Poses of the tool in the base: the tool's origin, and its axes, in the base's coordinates. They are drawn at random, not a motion.
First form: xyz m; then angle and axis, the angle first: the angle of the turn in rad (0 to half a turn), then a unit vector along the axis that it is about.
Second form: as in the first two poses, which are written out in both.
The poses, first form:
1: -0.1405 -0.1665 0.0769 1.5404 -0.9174 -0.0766 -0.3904
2: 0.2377 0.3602 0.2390 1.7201 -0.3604 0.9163 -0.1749
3: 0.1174 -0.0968 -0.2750 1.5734 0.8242 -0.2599 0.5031
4: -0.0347 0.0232 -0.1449 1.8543 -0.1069 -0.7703 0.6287
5: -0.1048 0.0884 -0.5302 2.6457 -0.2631 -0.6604 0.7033
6: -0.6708 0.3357 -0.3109 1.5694 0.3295 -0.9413 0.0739
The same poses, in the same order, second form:
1: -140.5 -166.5 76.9 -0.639 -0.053 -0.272 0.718
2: 237.7 360.2 239.0 -0.273 0.694 -0.133 0.652
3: 117.4 -96.8 -275.0 0.584 -0.184 0.356 0.706
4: -34.7 23.2 -144.9 -0.086 -0.616 0.503 0.600
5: -104.8 88.4 -530.2 -0.255 -0.640 0.682 0.245
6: -670.8 335.7 -310.9 0.233 -0.665 0.052 0.708
